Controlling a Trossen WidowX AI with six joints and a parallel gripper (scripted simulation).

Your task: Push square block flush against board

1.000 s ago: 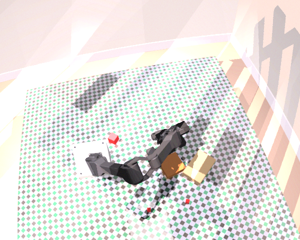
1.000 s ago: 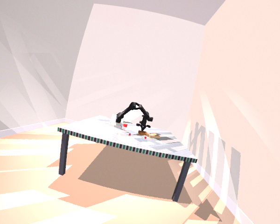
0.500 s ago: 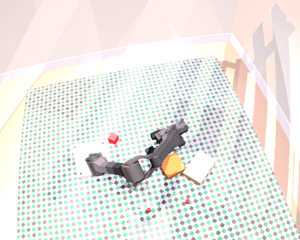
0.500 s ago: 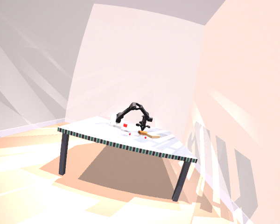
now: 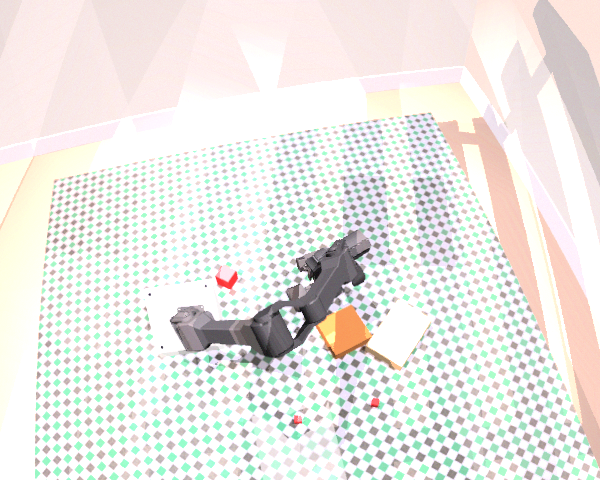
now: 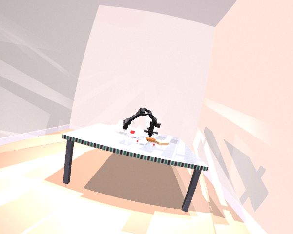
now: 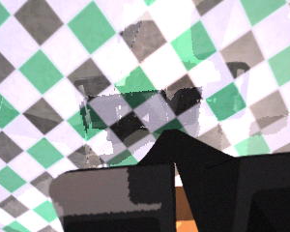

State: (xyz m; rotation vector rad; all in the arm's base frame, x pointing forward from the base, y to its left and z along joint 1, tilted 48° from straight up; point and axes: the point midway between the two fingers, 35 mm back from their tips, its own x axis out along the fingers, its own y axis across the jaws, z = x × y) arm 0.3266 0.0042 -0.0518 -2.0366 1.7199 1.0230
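Right now the orange square block is 3 cm ahead of my gripper tip, 9 cm to the right of it and 1 cm above it. Also, from my gripper tip: red cube (24 cm behind, 10 cm to the left, 1 cm above); then pale tan board (16 cm ahead, 12 cm to the right, 1 cm above).
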